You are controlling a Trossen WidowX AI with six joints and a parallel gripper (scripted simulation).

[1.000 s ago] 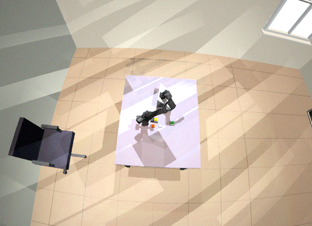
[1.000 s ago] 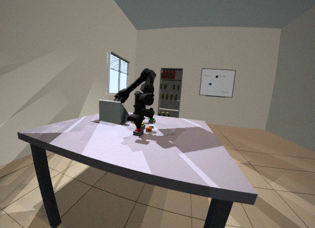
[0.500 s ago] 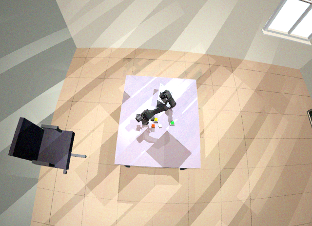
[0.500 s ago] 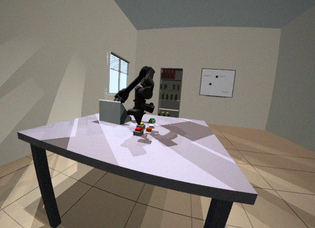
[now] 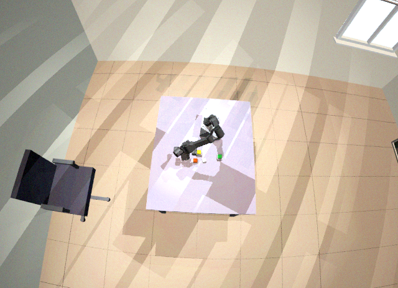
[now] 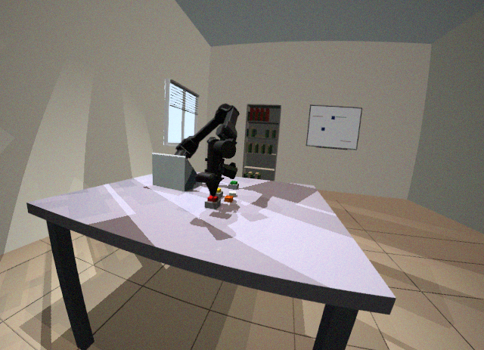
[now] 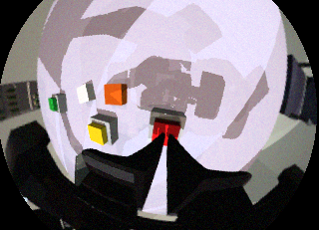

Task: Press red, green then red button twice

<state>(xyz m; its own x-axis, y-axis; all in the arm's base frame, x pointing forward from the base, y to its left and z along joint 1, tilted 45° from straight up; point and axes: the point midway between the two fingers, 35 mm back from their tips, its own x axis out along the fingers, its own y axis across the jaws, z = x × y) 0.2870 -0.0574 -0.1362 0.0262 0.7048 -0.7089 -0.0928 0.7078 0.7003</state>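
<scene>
Right now the orange block is 9 cm to the left of my gripper tip, 3 cm below it and 3 cm ahead of it. From my gripper tip the other things lie so: white block (17 cm to the left, 3 cm below, 2 cm ahead); yellow button (11 cm to the left, 4 cm behind, 1 cm below); red button (1 cm below).
</scene>
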